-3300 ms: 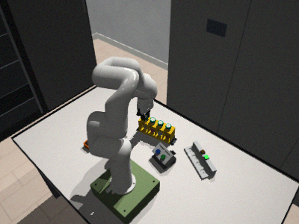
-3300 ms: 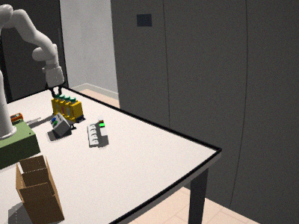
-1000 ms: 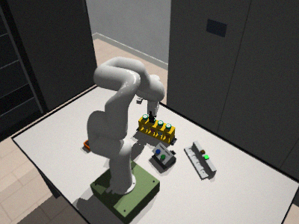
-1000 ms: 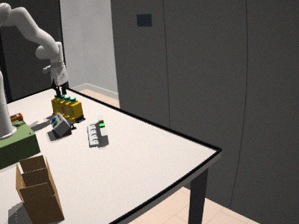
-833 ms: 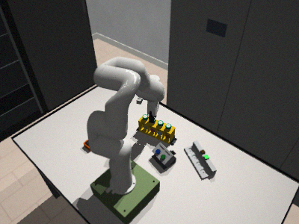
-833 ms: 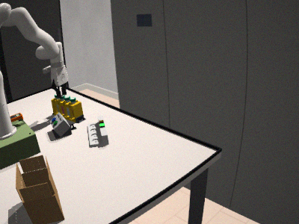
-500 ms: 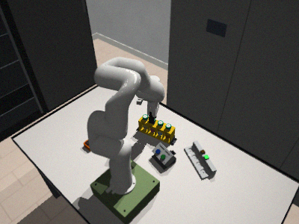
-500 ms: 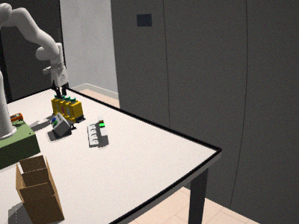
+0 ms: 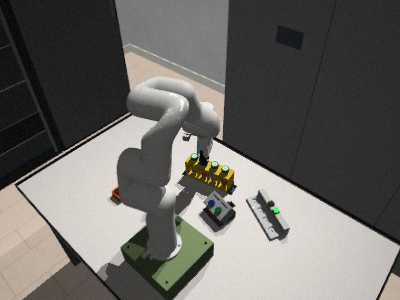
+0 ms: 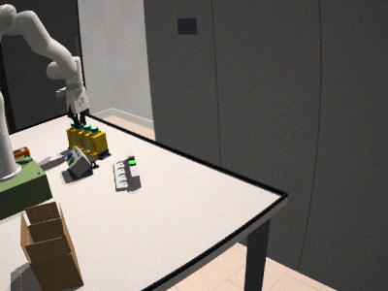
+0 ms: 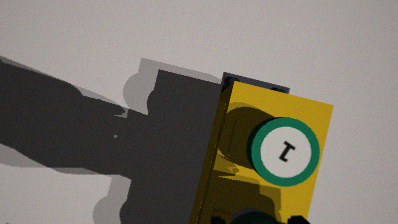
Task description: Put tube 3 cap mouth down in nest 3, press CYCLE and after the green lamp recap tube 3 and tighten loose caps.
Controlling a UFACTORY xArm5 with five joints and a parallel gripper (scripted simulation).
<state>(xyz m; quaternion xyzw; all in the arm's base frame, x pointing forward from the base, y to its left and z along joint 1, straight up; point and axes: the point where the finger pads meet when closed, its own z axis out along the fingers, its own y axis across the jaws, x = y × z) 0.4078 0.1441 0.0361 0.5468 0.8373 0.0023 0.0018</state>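
The green ready key lies 190 mm to the right of my hand, 140 mm behind it and 60 mm below it. The rest, counted from my hand: orange object: 280 mm behind, 220 mm to the left, 110 mm below; then key housing: 170 mm to the right, 120 mm behind, 80 mm below; then blue cycle key: 150 mm to the right, 130 mm behind, 60 mm below.
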